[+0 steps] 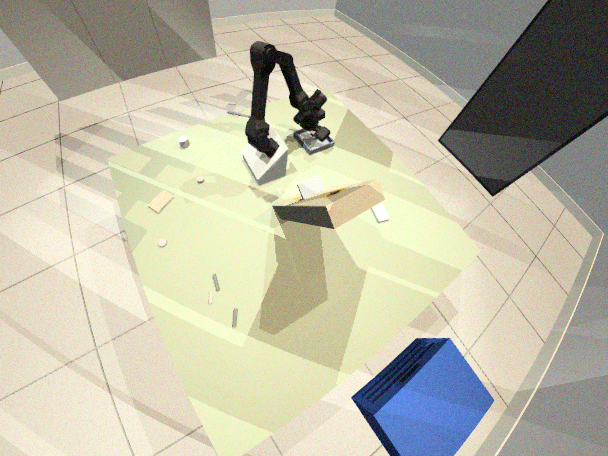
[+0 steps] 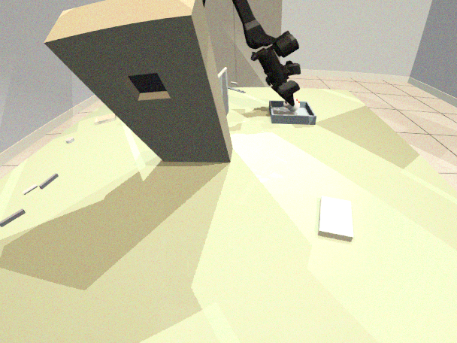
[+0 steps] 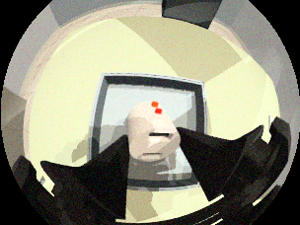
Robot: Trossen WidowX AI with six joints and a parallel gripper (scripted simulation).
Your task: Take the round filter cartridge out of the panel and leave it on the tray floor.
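Now: gripper tip right at the round filter cartridge. From my gripper tip the other things lie so: blue-grey tray 40 mm below.
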